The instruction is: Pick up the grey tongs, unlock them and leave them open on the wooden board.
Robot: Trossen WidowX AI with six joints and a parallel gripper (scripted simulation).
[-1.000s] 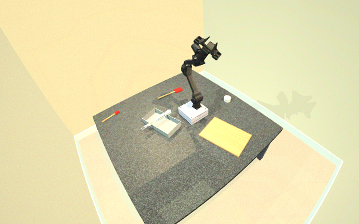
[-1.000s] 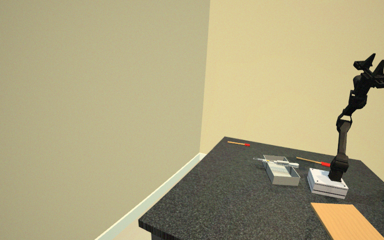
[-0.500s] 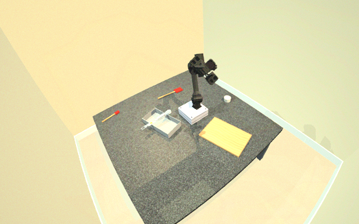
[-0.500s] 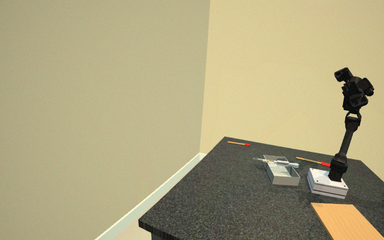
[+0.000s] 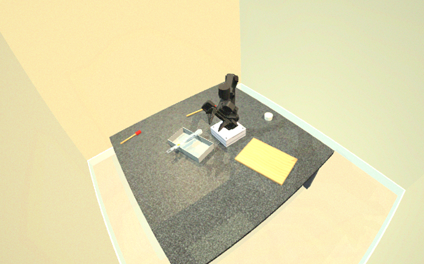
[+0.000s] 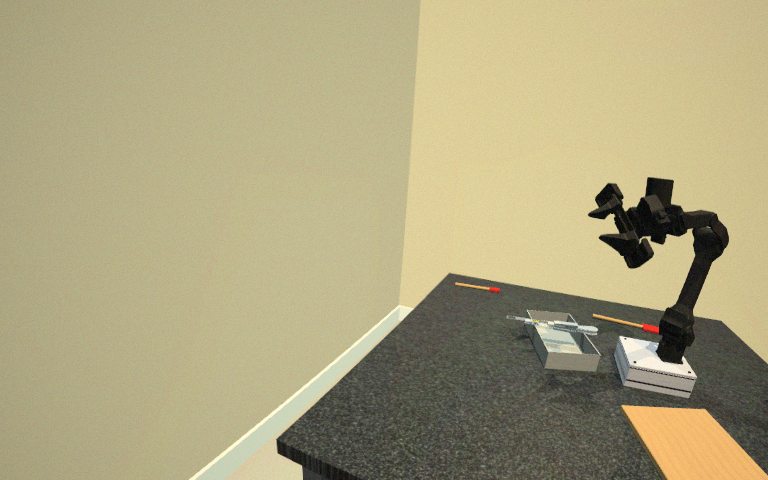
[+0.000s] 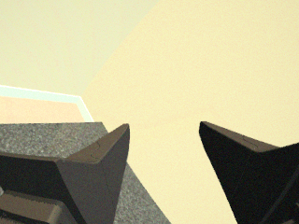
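The small yellow lock piece lies 390 mm to the right of my gripper tip, 390 mm below it and 40 mm ahead of it. The rest, counted from my gripper tip: wooden board 450 mm below, 330 mm behind, 100 mm to the left; grey roasting tin 430 mm below, 370 mm to the right, 40 mm behind.
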